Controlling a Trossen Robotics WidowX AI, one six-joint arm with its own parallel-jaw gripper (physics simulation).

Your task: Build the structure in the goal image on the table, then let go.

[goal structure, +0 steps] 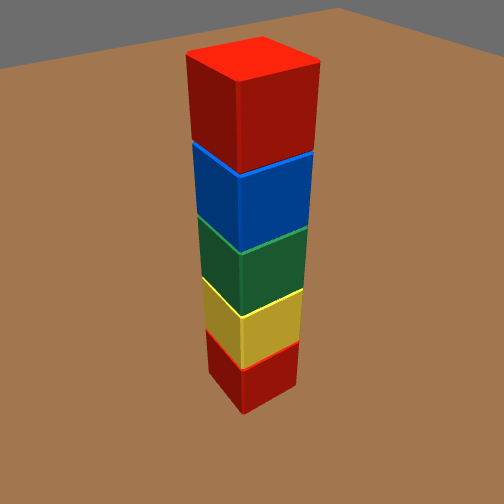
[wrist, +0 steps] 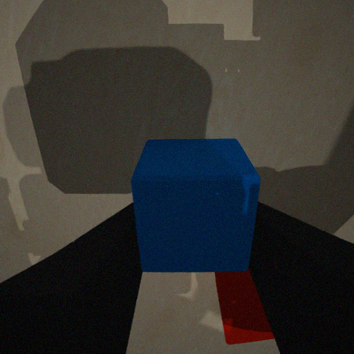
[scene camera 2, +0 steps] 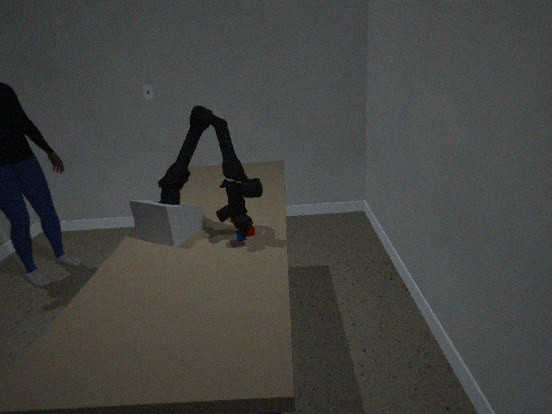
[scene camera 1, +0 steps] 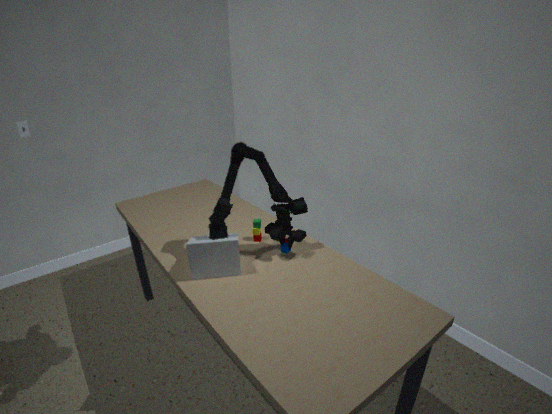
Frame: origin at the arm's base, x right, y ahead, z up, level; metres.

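Seen in the pictures: gripper, fingertip midpoint: (scene camera 2: 243, 235) (scene camera 1: 286, 248); arm's base, link origin: (scene camera 2: 169, 203) (scene camera 1: 218, 237).
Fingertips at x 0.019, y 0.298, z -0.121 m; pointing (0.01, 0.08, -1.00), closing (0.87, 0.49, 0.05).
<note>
Pixels of each thing's top centre, then the offset from my fingertips to it. Level surfaces: height alone.
- blue cube, top centre: (scene camera 2: 240, 231) (scene camera 1: 285, 244) dx +0.003, dy -0.006, dz +0.021 m
- green block, top centre: (scene camera 1: 257, 220) dx -0.156, dy -0.076, dz +0.086 m
- yellow block, top centre: (scene camera 1: 256, 227) dx -0.152, dy -0.082, dz +0.054 m
- wooden table, surface height: dz -0.012 m
My gripper (scene camera 1: 286, 243) (scene camera 2: 242, 231) (wrist: 191, 211) points down and is shut on a blue cube (scene camera 1: 285, 248) (scene camera 2: 241, 236) (wrist: 196, 225), with a finger against each side. The cube is at or just above the table top; a small gap cannot be told. A red block (scene camera 2: 251, 231) (wrist: 243, 310) lies close by, partly hidden by the blue cube and a finger in the wrist view. In scene camera 1 a separate upright stack stands left of the gripper: a green block (scene camera 1: 257, 223) on a yellow block (scene camera 1: 256, 232) on a red block (scene camera 1: 257, 238).
The arm stands on a light grey box (scene camera 1: 215, 258) (scene camera 2: 152, 222) on the wooden table (scene camera 1: 320, 310) (scene camera 2: 200, 310). The table's long edge near the wall is a short way beyond the gripper. A person (scene camera 2: 20, 175) stands on the floor at the left in scene camera 2.
</note>
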